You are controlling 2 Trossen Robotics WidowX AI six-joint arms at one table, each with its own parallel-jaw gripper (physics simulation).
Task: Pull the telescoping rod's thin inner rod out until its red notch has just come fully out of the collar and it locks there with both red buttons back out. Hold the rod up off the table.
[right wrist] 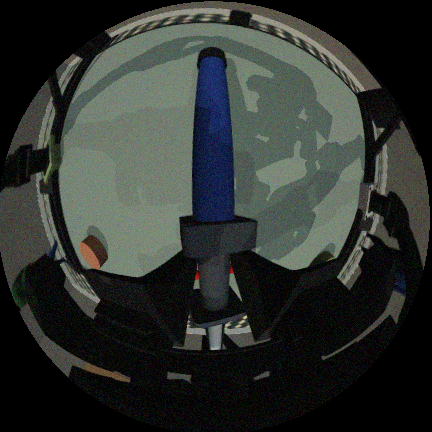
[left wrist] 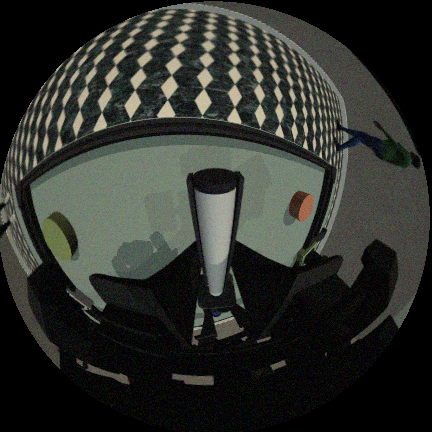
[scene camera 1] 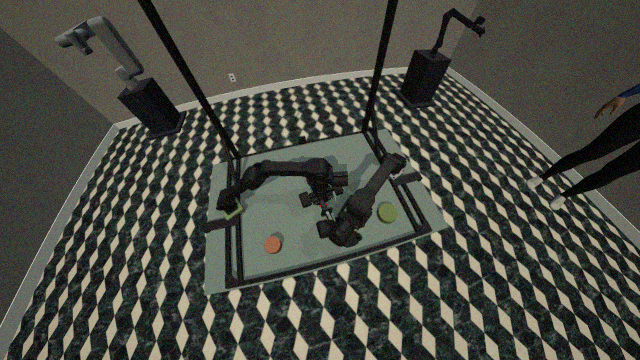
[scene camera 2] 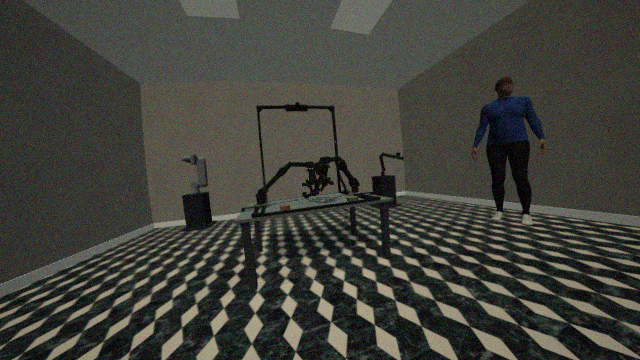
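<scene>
The telescoping rod is held up off the table between both grippers. Its blue outer tube point(right wrist: 213, 140) has a black end cap. A dark block point(right wrist: 218, 237) and a grey cylinder point(right wrist: 214, 282) follow, with small red bits at both sides of the cylinder. The pale thin inner rod point(right wrist: 215, 337) point(scene camera 1: 329, 214) shows beyond a dark plate. My right gripper point(right wrist: 212, 246) is shut on the rod's body at the block. My left gripper point(left wrist: 213, 244) is shut on the pale, black-capped end piece point(left wrist: 216, 220) of the inner rod. I cannot make out the red notch or how far the buttons stand out.
An orange disc point(scene camera 1: 272, 244) point(left wrist: 301, 206) point(right wrist: 93, 252) and a green disc point(scene camera 1: 387, 213) point(left wrist: 60, 236) lie on the table point(scene camera 1: 300, 260). A yellow-green bracket point(scene camera 1: 234, 211) point(right wrist: 53, 159) is at the right arm's base. Black frame rails run along the table edges. A person point(scene camera 2: 510, 125) stands beyond the table.
</scene>
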